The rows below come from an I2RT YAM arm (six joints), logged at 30 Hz.
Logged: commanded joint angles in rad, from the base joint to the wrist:
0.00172, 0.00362, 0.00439, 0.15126, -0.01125, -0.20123
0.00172, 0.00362, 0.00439, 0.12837, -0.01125, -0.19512
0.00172, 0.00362, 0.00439, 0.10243, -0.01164, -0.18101
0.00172, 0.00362, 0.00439, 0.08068, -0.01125, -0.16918
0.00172, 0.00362, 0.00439, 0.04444, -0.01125, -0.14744
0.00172, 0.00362, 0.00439, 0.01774, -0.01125, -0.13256
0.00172, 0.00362, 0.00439, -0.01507, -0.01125, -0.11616
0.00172, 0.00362, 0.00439, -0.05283, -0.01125, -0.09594
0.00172, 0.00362, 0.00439, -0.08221, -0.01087, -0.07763
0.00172, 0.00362, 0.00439, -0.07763, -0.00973, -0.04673
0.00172, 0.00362, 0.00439, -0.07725, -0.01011, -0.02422
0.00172, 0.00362, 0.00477, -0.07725, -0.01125, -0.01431
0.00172, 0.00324, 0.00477, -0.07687, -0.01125, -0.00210
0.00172, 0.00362, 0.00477, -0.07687, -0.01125, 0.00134
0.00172, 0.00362, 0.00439, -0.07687, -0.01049, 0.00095
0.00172, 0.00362, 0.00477, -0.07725, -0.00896, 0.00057
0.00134, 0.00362, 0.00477, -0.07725, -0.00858, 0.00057
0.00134, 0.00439, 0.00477, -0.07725, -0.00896, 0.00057
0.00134, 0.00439, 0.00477, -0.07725, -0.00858, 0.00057
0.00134, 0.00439, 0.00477, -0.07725, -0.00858, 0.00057
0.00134, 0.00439, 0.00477, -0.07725, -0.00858, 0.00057
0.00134, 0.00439, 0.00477, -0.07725, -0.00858, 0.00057
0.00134, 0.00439, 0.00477, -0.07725, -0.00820, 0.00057
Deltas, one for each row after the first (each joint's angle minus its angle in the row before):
0.00000, 0.00000, 0.00000, -0.02289, 0.00000, 0.00611
0.00000, 0.00000, 0.00000, -0.02594, -0.00039, 0.01411
0.00000, 0.00000, 0.00000, -0.02175, 0.00039, 0.01183
0.00000, 0.00000, 0.00000, -0.03624, 0.00000, 0.02174
0.00000, 0.00000, 0.00000, -0.02670, 0.00000, 0.01488
0.00000, 0.00000, 0.00000, -0.03281, 0.00000, 0.01640
0.00000, 0.00000, 0.00000, -0.03776, 0.00000, 0.02022
0.00000, 0.00000, 0.00000, -0.02938, 0.00038, 0.01831
0.00000, 0.00000, 0.00000, 0.00458, 0.00114, 0.03090
0.00000, 0.00000, 0.00000, 0.00038, -0.00038, 0.02251
0.00000, 0.00000, 0.00038, 0.00000, -0.00114, 0.00991
0.00000, -0.00038, 0.00000, 0.00038, 0.00000, 0.01221
0.00000, 0.00038, 0.00000, 0.00000, 0.00000, 0.00344
0.00000, 0.00000, -0.00038, 0.00000, 0.00076, -0.00039
0.00000, 0.00000, 0.00038, -0.00038, 0.00153, -0.00038
-0.00038, 0.00000, 0.00000, 0.00000, 0.00038, 0.00000
0.00000, 0.00077, 0.00000, 0.00000, -0.00038, 0.00000
0.00000, 0.00000, 0.00000, 0.00000, 0.00038, 0.00000
0.00000, 0.00000, 0.00000, 0.00000, 0.00000, 0.00000
0.00000, 0.00000, 0.00000, 0.00000, 0.00000, 0.00000
0.00000, 0.00000, 0.00000, 0.00000, 0.00000, 0.00000
0.00000, 0.00000, 0.00000, 0.00000, 0.00038, 0.00000

